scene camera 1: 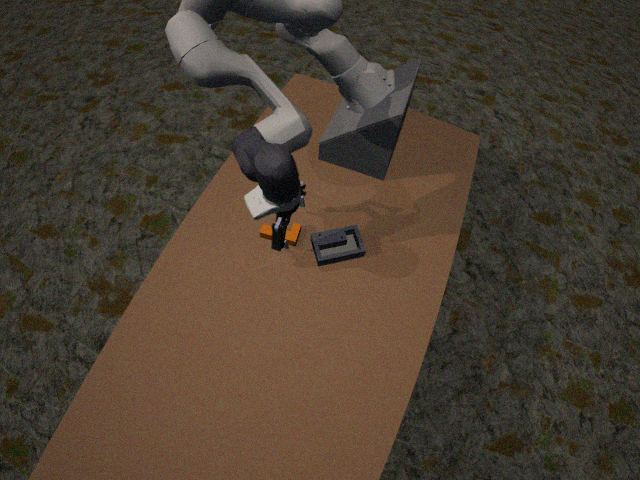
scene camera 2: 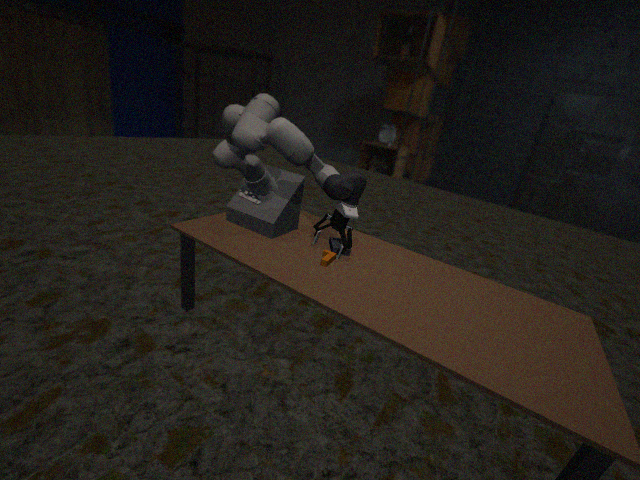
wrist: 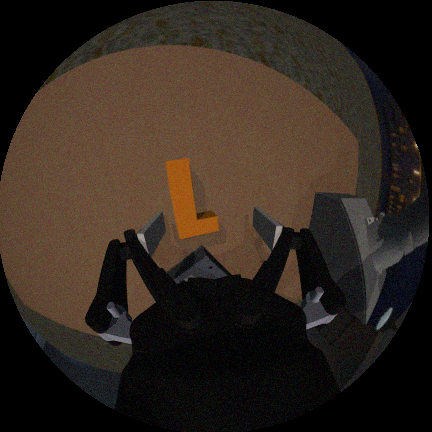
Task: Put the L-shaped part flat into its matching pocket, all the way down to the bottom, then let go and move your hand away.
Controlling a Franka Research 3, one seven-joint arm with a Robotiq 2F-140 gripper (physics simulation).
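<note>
The orange L-shaped part (scene camera 1: 294, 235) (scene camera 2: 327, 258) (wrist: 183, 200) lies flat on the table, outside the pocket. In scene camera 1 it is left of the dark grey tray (scene camera 1: 341, 256) (scene camera 2: 334, 243) (wrist: 202, 266) with the pocket; a raised block stands inside the tray's walls. My gripper (scene camera 1: 290, 222) (scene camera 2: 327, 246) (wrist: 208, 218) is open and empty, pointing down over the part. In the wrist view the part's corner and short leg show between the fingers, nearer the left finger. In scene camera 1 a finger hides part of it; the gripper body covers much of the tray in the wrist view.
The wooden table (scene camera 1: 232, 361) (scene camera 2: 465, 330) (wrist: 100, 125) carries the arm's grey wedge-shaped base (scene camera 1: 356, 149) (scene camera 2: 263, 222) (wrist: 332, 235) at one end. The tray's walls rise close beside the part. The table's long edge lies beyond the part, away from the tray.
</note>
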